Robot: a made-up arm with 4 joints. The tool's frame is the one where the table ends. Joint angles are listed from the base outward.
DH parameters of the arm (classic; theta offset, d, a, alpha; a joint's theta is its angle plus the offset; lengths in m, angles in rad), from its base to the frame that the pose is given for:
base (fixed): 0 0.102 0 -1.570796
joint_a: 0 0.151 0.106 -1.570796
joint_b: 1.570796 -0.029 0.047 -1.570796
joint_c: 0 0.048 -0.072 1.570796
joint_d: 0.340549 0 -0.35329 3.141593
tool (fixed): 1.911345 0.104 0 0
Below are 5 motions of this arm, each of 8 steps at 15 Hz.
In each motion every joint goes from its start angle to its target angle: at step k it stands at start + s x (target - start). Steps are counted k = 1, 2, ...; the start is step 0. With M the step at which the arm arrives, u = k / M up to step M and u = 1 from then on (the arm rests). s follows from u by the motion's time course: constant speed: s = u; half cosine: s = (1 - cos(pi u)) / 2; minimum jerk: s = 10 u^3 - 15 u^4 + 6 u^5.
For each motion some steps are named. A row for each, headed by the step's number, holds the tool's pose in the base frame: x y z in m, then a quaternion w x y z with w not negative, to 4 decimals.
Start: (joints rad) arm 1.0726 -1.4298 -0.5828 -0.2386
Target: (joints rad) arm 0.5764 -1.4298 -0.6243 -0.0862
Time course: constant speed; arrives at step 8
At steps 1, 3, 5, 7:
1: 0.2225 0.1804 0.4060 0.4887 0.5487 0.4587 0.4996
3: 0.1889 0.1929 0.4272 0.5240 0.5117 0.4395 0.5200
5: 0.1535 0.2053 0.4444 0.5586 0.4739 0.4175 0.5377
7: 0.1167 0.2175 0.4572 0.5920 0.4356 0.3930 0.5526

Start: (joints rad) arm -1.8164 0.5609 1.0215 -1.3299
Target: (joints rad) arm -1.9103 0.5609 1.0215 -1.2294
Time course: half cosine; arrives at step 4
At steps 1, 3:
1: 0.1641 0.4869 0.0577 0.8070 -0.4309 -0.4025 -0.0332
3: 0.1773 0.4880 0.0914 0.7910 -0.4140 -0.4441 -0.0757

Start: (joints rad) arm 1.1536 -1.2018 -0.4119 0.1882
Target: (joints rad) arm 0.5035 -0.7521 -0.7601 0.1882
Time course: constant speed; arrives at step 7
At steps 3, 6, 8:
3: 0.2386 0.3767 0.3119 0.7320 0.3696 0.5146 0.2504
6: 0.2570 0.3630 0.3550 0.8032 0.3765 0.4220 0.1873
8: 0.2593 0.3529 0.3749 0.8220 0.3847 0.3849 0.1679

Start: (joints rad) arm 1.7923 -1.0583 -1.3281 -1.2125
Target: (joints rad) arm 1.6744 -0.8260 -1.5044 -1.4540
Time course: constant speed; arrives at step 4
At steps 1, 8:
1: 0.3195 -0.1785 0.0345 0.2735 0.9408 0.1964 -0.0378
8: 0.2663 -0.2093 0.1162 0.3609 0.9279 0.0852 -0.0385

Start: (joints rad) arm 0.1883 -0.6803 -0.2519 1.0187
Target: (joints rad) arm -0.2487 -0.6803 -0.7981 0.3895
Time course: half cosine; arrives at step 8
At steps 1, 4, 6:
1: 0.3143 0.3942 0.2208 0.9662 0.0773 0.1845 -0.1624
4: 0.2253 0.4037 0.3529 0.9681 0.1999 0.1510 -0.0085
6: 0.1337 0.3768 0.4453 0.9454 0.2839 0.1061 0.1195

